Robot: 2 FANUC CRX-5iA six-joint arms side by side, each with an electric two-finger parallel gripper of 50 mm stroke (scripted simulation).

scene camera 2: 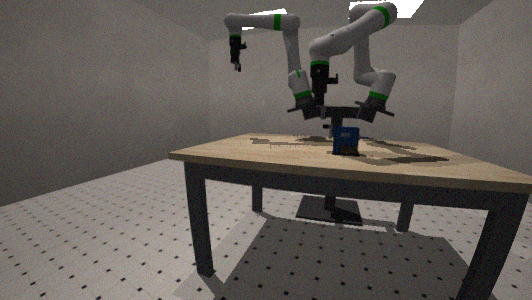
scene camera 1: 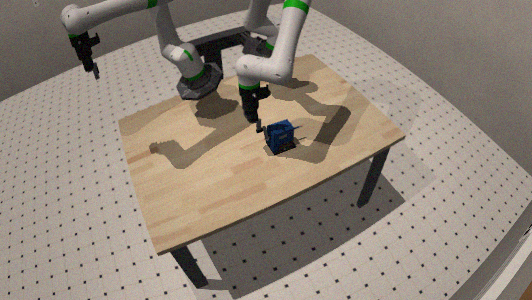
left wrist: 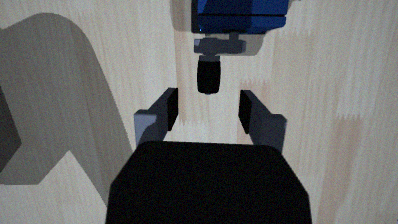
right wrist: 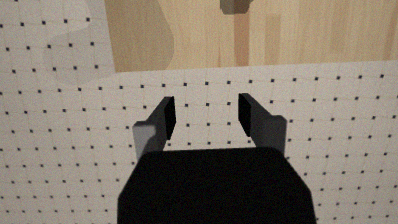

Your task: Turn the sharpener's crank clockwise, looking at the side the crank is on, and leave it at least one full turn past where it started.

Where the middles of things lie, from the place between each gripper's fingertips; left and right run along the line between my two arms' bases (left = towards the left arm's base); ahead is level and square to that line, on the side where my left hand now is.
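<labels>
The black knob (left wrist: 209, 68) has my left hand 2 cm to the right of it and 5 cm above it. Going by its middle, the knob is nearer to my left hand than to my right hand.
Counted from my right hand, the black knob is 680 mm to the left, 410 mm below and 410 mm ahead.
</labels>
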